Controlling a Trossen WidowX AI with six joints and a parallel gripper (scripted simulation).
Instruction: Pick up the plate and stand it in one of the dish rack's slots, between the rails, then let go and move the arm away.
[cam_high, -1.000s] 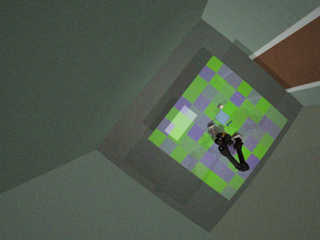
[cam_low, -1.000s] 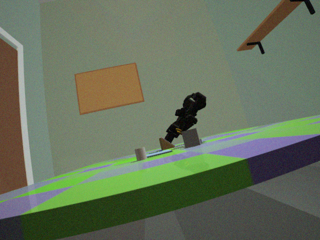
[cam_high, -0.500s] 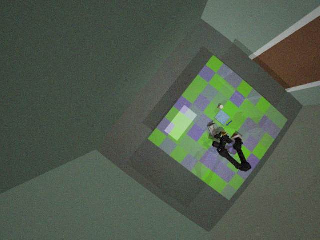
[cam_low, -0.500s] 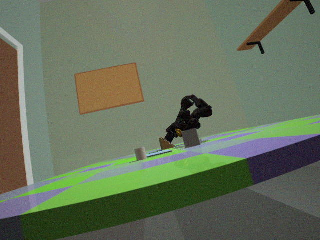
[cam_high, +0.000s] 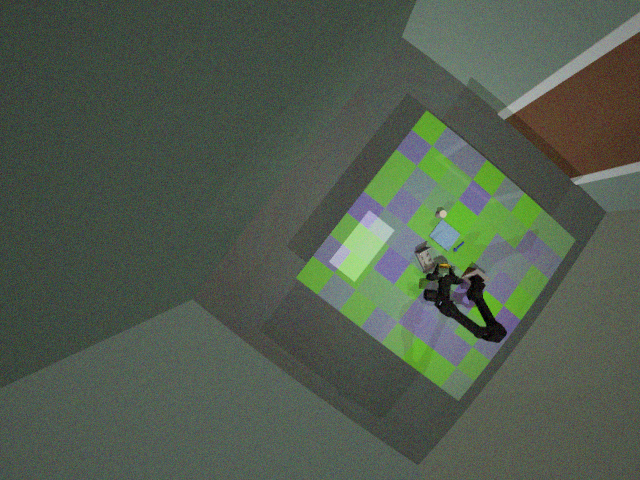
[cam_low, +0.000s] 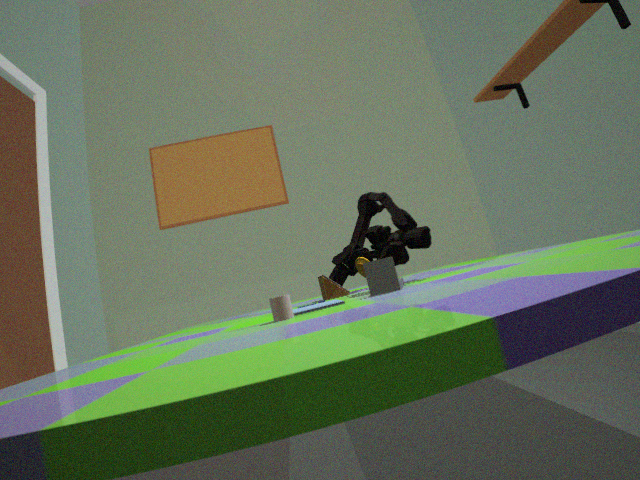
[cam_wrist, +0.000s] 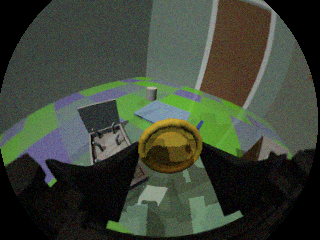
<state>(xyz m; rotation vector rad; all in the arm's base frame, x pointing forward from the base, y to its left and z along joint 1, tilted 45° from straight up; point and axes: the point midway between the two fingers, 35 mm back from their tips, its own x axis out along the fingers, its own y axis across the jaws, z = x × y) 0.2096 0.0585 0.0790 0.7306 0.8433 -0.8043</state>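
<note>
The dish rack is 80 mm ahead of my gripper tip, 40 mm to the left of it and 40 mm below it. From my gripper tip the other things lie so: plate: 10 mm to the left; blue spoon: 30 mm behind, 150 mm to the right, 60 mm below; beige cylinder: 190 mm ahead, 220 mm to the right, 40 mm below.
</note>
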